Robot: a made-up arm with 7 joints.
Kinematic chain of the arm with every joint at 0, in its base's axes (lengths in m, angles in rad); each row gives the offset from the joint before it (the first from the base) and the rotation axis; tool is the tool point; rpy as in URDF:
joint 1: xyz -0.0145 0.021 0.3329 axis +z
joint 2: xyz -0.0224 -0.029 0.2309 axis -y
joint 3: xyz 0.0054 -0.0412 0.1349 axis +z
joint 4: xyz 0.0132 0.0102 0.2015 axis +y
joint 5: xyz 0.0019 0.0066 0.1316 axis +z
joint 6: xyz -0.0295 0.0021 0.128 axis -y
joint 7: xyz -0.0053 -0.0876 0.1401 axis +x
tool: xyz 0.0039 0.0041 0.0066 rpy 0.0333 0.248 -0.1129
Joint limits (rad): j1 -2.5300..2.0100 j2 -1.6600..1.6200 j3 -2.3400..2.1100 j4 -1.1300..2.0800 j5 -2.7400..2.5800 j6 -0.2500..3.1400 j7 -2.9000..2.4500
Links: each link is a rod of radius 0.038 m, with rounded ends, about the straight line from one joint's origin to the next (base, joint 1, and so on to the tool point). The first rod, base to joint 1, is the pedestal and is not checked.
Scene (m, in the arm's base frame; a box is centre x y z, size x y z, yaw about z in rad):
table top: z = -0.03
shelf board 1: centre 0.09 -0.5 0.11 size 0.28 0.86 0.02 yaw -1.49
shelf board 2: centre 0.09 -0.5 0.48 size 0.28 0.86 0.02 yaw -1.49
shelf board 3: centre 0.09 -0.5 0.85 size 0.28 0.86 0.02 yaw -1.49
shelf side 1: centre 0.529 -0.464 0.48 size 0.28 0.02 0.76 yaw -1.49
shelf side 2: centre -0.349 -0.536 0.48 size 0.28 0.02 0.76 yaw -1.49
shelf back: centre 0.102 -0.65 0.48 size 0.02 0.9 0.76 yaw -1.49
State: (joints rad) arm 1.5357 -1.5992 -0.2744 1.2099 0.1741 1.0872 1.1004
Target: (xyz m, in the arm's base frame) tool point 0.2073 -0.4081 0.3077
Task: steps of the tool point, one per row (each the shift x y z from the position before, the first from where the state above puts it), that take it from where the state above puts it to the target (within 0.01 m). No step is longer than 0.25 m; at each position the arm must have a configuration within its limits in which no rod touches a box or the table.
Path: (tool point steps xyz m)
1: 0.1556 -0.1369 -0.0228
2: 0.0971 -0.1813 -0.0142
3: 0.0261 -0.2013 -0.0048
4: -0.0470 -0.1932 0.0045
5: -0.1112 -0.1584 0.0135
6: -0.1566 -0.1028 0.0219

